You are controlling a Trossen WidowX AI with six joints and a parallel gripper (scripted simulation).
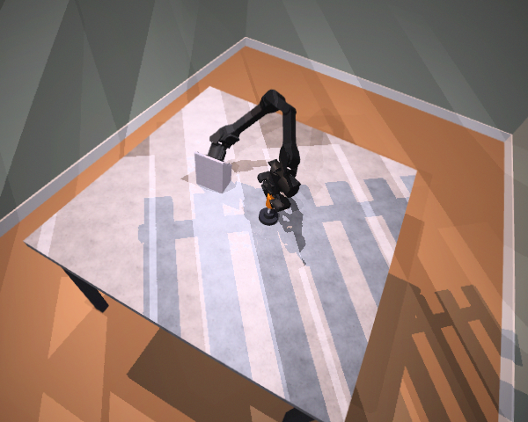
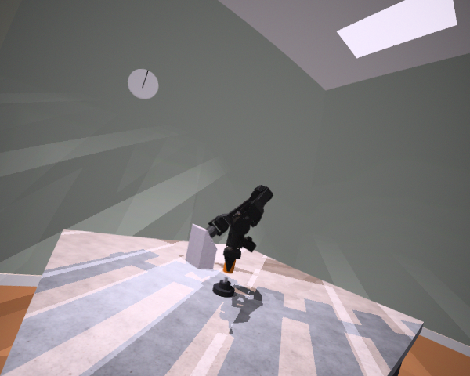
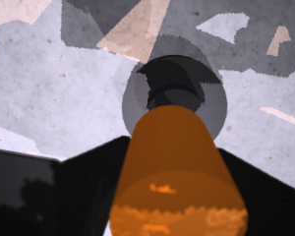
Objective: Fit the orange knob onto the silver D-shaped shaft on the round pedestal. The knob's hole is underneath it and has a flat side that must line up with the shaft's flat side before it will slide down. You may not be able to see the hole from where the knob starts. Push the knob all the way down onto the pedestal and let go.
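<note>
Now: the round pedestal 6 cm below my gripper tip. The rest, counted from my gripper tip: orange knob: 3 cm above.
</note>
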